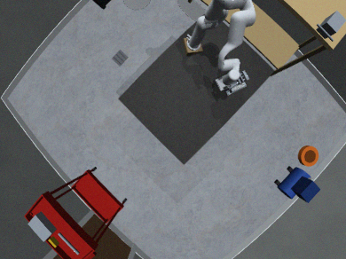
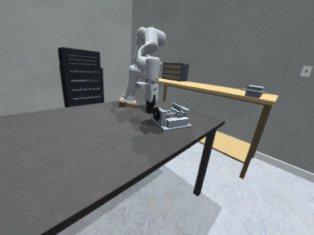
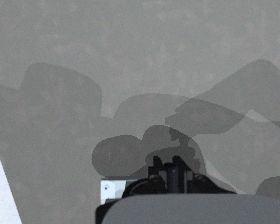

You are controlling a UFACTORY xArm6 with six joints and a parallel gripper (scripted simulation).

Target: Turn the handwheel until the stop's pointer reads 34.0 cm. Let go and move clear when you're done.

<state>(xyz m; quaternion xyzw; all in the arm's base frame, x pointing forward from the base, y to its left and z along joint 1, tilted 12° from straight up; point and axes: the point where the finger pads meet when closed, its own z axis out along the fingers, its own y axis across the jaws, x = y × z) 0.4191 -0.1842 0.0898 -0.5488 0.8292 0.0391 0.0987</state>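
My gripper is now 10 mm to the right of the upright knob. The rest, counted from my hand: handwheel (10 mm ahead, 20 mm to the left, 10 mm below); then sliding stop (90 mm ahead, 160 mm to the left, 10 mm below).
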